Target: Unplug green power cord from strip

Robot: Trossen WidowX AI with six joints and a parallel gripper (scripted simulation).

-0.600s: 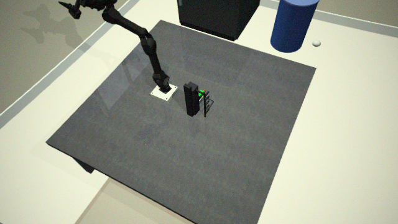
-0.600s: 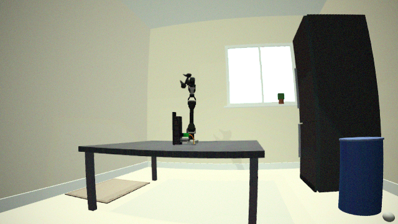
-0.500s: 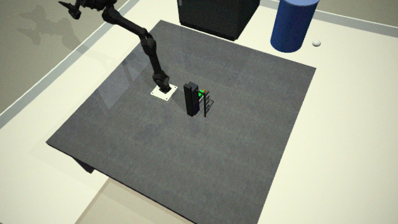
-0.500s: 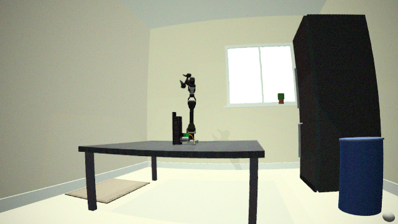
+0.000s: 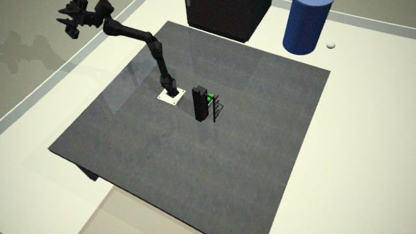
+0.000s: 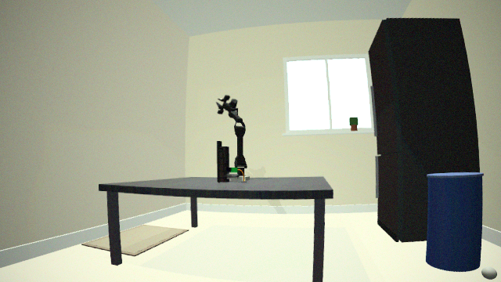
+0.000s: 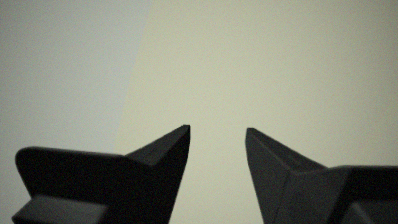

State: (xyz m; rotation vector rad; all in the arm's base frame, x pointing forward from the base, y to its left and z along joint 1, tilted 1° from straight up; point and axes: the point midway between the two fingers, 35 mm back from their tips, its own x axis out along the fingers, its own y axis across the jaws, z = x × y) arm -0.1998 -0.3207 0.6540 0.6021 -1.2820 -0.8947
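The green plug lies 62 cm below my gripper tip, 45 cm ahead of it and 39 cm to the left of it.
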